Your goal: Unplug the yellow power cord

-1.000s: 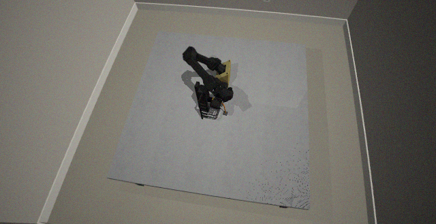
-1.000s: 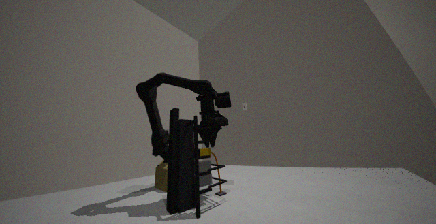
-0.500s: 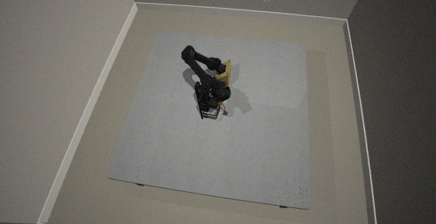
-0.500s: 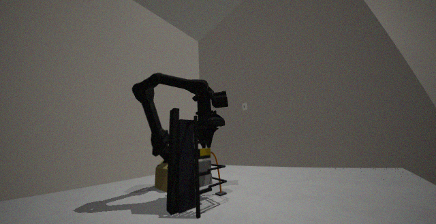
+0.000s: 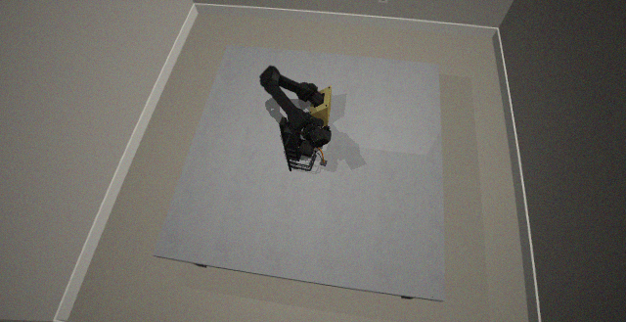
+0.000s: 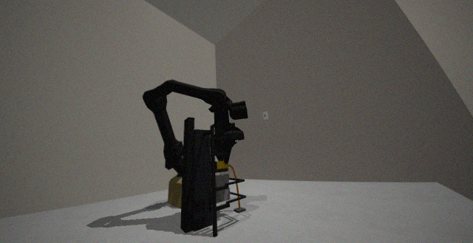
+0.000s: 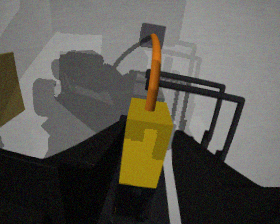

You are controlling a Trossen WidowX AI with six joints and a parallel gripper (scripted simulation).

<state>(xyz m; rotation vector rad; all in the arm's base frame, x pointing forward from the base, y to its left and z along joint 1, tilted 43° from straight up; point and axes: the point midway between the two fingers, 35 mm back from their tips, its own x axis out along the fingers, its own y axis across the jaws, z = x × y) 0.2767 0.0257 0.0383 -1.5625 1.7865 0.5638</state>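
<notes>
Right now the yellow plug is 30 mm to the right of my gripper tip.
</notes>
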